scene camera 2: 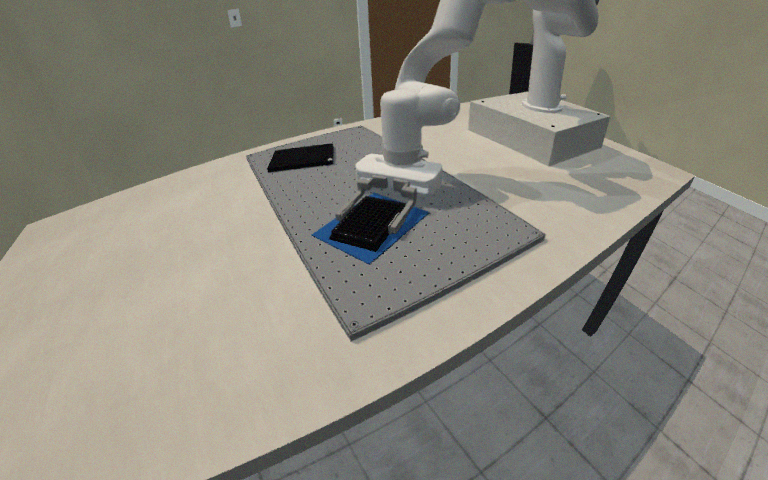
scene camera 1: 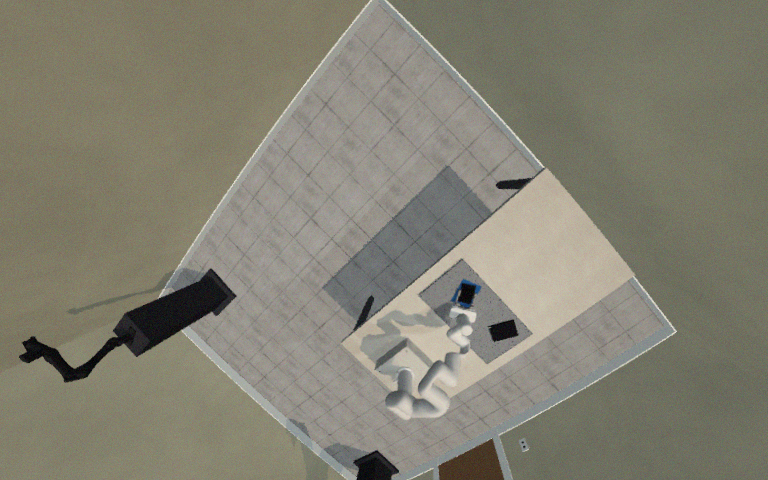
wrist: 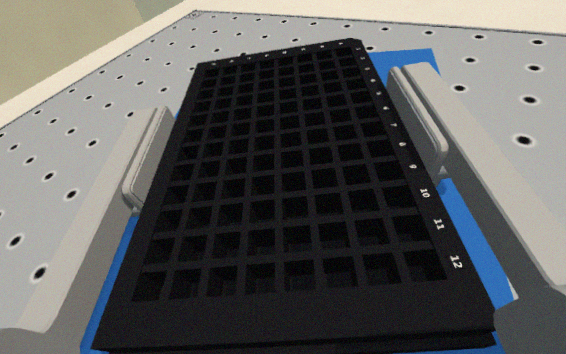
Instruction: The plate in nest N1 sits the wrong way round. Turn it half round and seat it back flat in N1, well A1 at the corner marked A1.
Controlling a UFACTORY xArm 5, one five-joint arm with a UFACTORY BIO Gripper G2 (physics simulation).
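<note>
The black well plate (scene camera 1: 467, 293) (scene camera 2: 369, 221) (wrist: 310, 317) lies level between the fingers of my gripper (scene camera 1: 465, 298) (scene camera 2: 366, 220) (wrist: 284, 132), which is shut on its long sides. The plate is low over the blue mat (scene camera 2: 369, 258) (wrist: 406, 58); I cannot tell whether it touches it. In the wrist view, numbers run down its right edge, with 12 at the near end, and small letters cross the far edge. The black nest (scene camera 1: 502, 330) (scene camera 2: 301, 157), apparently N1, stands apart from it, with a small pale mark at one corner. No nest lettering is readable.
The grey perforated board (scene camera 1: 481, 348) (scene camera 2: 453, 249) (wrist: 105, 125) carries the nest and the blue mat. It lies on the beige table (scene camera 1: 557, 243) (scene camera 2: 141, 339). The arm's box-shaped base (scene camera 1: 413, 356) (scene camera 2: 509, 127) stands at the table's other end.
</note>
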